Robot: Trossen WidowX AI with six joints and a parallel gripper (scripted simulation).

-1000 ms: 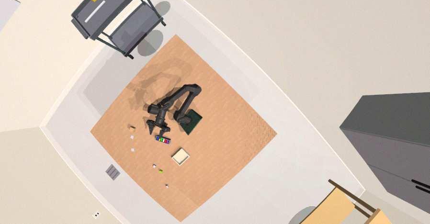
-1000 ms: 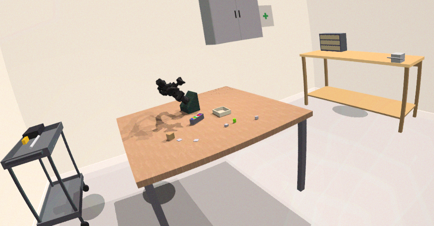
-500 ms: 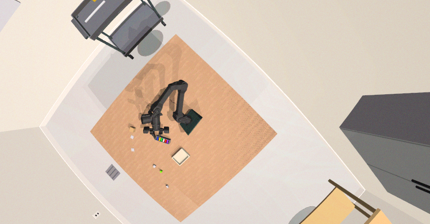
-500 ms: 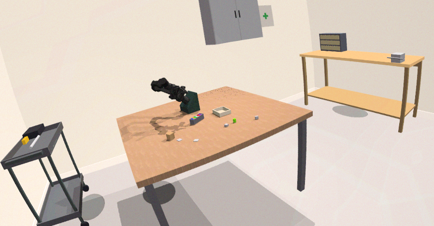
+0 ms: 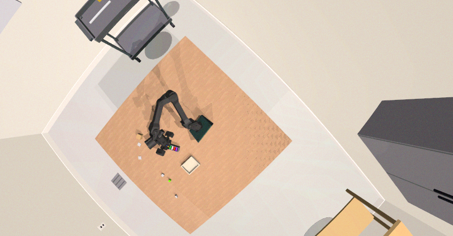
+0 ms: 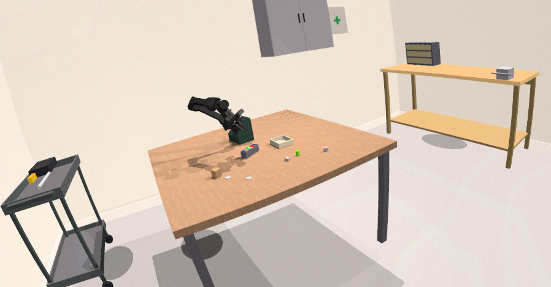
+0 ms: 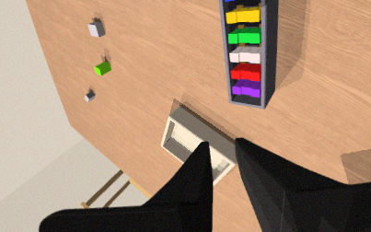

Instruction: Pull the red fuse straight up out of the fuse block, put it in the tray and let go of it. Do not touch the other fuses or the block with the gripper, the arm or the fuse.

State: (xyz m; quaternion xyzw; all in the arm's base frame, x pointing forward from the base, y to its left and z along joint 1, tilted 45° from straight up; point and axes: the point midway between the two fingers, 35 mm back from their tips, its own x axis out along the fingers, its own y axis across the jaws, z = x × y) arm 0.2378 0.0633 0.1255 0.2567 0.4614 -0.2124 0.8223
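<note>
Now: the red fuse 2 cm ahead of my gripper tip, 3 cm to the left of it and 12 cm below it. Round my gripper tip: tray: 1 cm ahead, 22 cm to the left, 15 cm below.
</note>
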